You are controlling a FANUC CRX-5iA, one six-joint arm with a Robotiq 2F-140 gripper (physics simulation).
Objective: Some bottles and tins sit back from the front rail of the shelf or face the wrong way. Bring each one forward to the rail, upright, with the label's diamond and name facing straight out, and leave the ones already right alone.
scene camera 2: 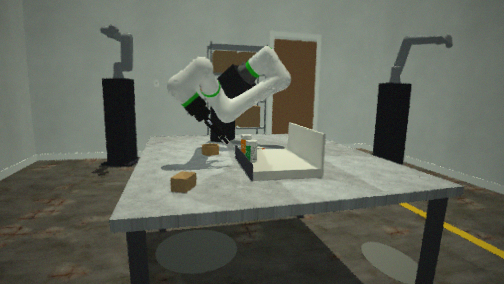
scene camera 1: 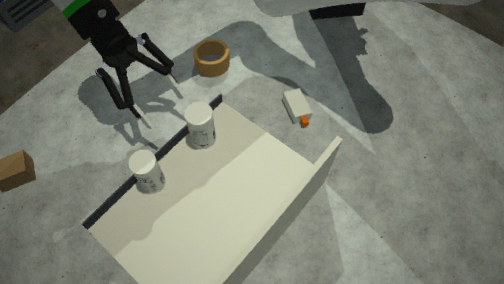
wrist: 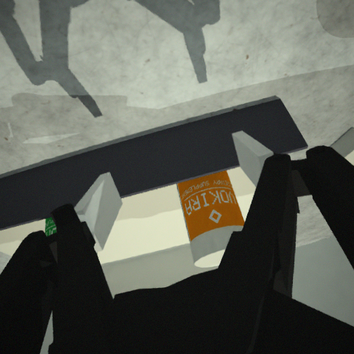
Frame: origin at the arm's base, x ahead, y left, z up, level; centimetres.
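Where they show: gripper, between the fingertips: (scene camera 2: 229, 146) (scene camera 1: 167, 112); arm's base, origin of its link: (scene camera 2: 245, 75).
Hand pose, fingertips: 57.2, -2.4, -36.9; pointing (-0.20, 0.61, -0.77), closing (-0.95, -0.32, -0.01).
Note:
Each offset is from my fingertips to the top centre of the thing, as dx, dy, dz. "*": to the spot under its first point.
An orange-labelled white bottle @(* -3.2, +10.5, +2.3) (scene camera 1: 201, 132) (scene camera 2: 243, 145) (wrist: 212, 210) stands upright on the shelf (scene camera 1: 215, 200) (scene camera 2: 287, 174), close behind the dark front rail @(* +20.2, +11.0, -2.7) (scene camera 1: 110, 201) (scene camera 2: 244, 162) (wrist: 165, 150). Its diamond and name show toward the rail side in the wrist view; the rail hides the label's far edge. A green-labelled white bottle @(+10.3, +11.2, +5.0) (scene camera 1: 149, 177) (scene camera 2: 254, 151) stands upright near the rail, to the left in scene camera 1; a sliver of its green label (wrist: 50, 226) shows in the wrist view. My gripper (scene camera 1: 165, 111) (scene camera 2: 227, 141) (wrist: 174, 169) is open and empty, tilted, outside the rail and apart from both bottles.
A tan ring @(-19.3, -13.7, -3.4) (scene camera 1: 212, 68) (scene camera 2: 210, 152) lies on the table beyond the rail's far end. A brown block @(+39.1, -11.6, -3.4) (scene camera 1: 17, 170) (scene camera 2: 183, 182) lies on the rail's outer side. A white box @(-28.6, +12.4, -5.6) (scene camera 1: 297, 104) with an orange knob @(* -27.0, +16.5, -6.3) (scene camera 1: 304, 121) lies beside the shelf. The back panel (scene camera 2: 306, 147) stands tall.

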